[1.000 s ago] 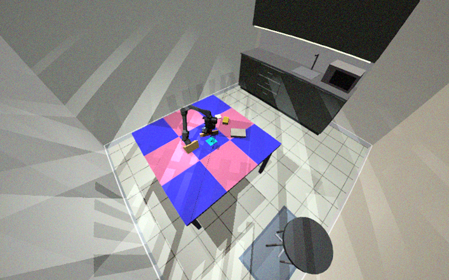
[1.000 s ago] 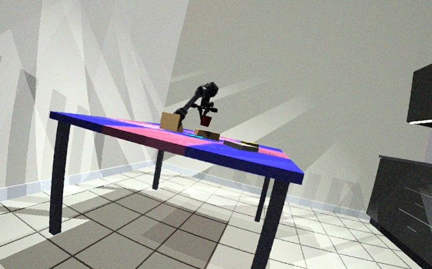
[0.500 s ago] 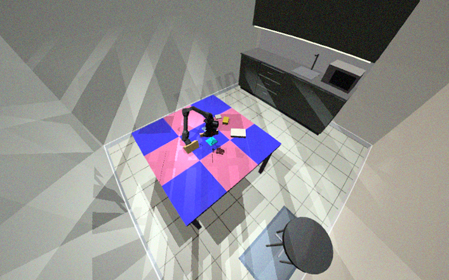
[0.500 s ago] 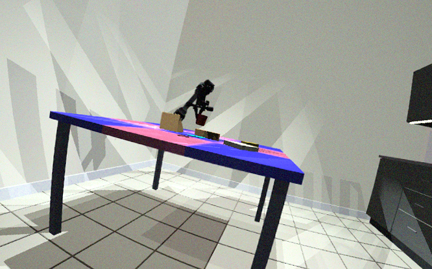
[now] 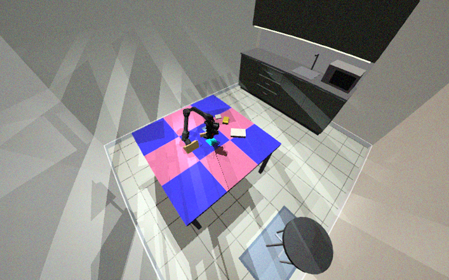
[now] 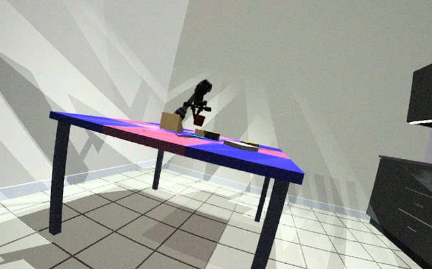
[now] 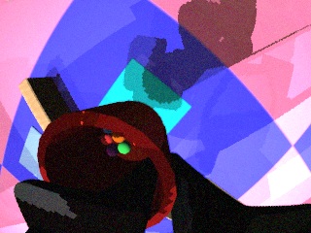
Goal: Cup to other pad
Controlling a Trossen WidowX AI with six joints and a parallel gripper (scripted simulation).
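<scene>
Now: the cyan pad 120 mm below my gripper tip, 20 mm to the left of it and 20 mm ahead of it. From my gripper tip the other things lie so: red cup (20 mm to the left, 20 mm ahead); then long wooden bar (120 mm to the left, 100 mm below, 50 mm ahead); then pale blue pad (220 mm to the left, 120 mm below, 80 mm ahead).
</scene>
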